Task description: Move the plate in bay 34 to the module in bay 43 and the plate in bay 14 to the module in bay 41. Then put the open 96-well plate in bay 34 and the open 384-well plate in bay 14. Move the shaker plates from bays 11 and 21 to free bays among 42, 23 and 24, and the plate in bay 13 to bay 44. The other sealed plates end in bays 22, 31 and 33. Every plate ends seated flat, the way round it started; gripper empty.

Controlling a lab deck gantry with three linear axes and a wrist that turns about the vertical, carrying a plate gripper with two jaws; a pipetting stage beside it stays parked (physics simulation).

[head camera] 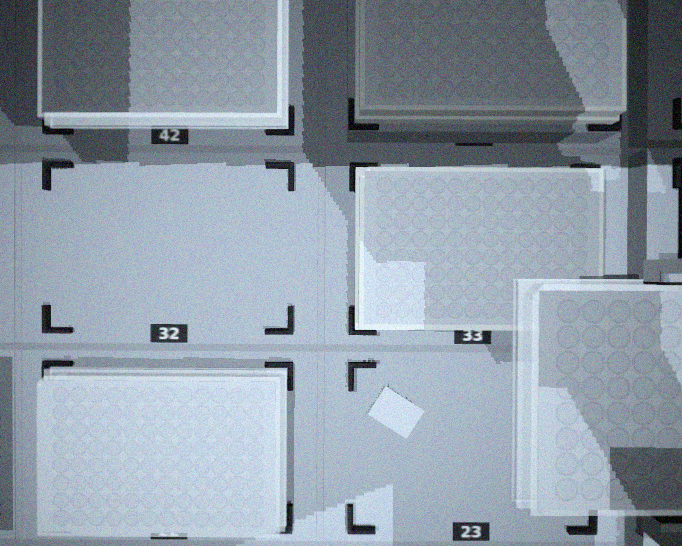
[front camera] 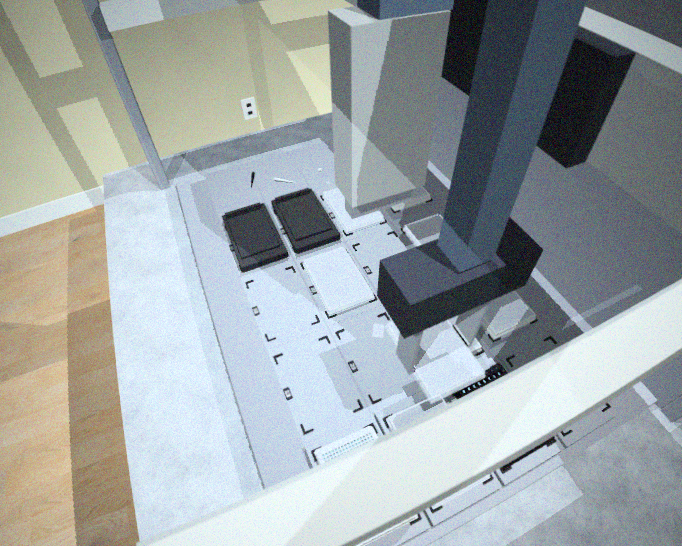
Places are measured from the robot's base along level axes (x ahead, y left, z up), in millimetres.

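Where they show: gripper, between the fingertips: [front camera: 433, 349]; robot's base, origin of its link: [front camera: 226, 227].
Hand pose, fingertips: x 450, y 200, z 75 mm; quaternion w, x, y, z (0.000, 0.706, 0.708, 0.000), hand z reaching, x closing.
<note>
Each offset is from my fingertips to the top centre of the thing. "spot": to the spot under its first point.
My gripper [front camera: 444, 355] is shut on a pale sealed plate {dx +0, dy +0, dz +7 mm} [front camera: 449, 372] [head camera: 602, 369], held level above the deck; the head view cuts off its right part. Sealed plates sit in bay 42 {spot: dx -220, dy +153, dz -61 mm} [head camera: 164, 56], on the module in bay 43 {spot: dx -72, dy +142, dz -42 mm} [head camera: 466, 62], in bay 33 {spot: dx -63, dy +68, dz -61 mm} [head camera: 472, 227], partly covered by the held plate, and in bay 22 {spot: dx -217, dy -50, dz -61 mm} [front camera: 338, 278] [head camera: 159, 455]. The open 384-well plate {spot: dx +52, dy -157, dz -46 mm} [front camera: 346, 443] is in bay 14. The black open 96-well plate {spot: dx +57, dy +58, dz -46 mm} [front camera: 483, 381] shows in part at bay 34. A pale plate {spot: dx +54, dy -62, dz -46 mm} [front camera: 410, 414] beside them is partly hidden by the front beam.
Two black shaker units {spot: dx -372, dy -155, dz -52 mm} [front camera: 255, 236] {spot: dx -376, dy -48, dz -51 mm} [front camera: 306, 218] stand at the back left. A small white square {spot: dx -102, dy -27, dz -74 mm} [front camera: 379, 328] [head camera: 396, 411] lies in bay 23. The pipetting stage [front camera: 386, 113] hangs behind the gripper. A pale beam [front camera: 398, 432] crosses the front. Thin pieces {dx -575, dy -108, dz -68 mm} [front camera: 252, 179] {dx -539, dy -41, dz -68 mm} [front camera: 283, 180] lie behind the shakers.
</note>
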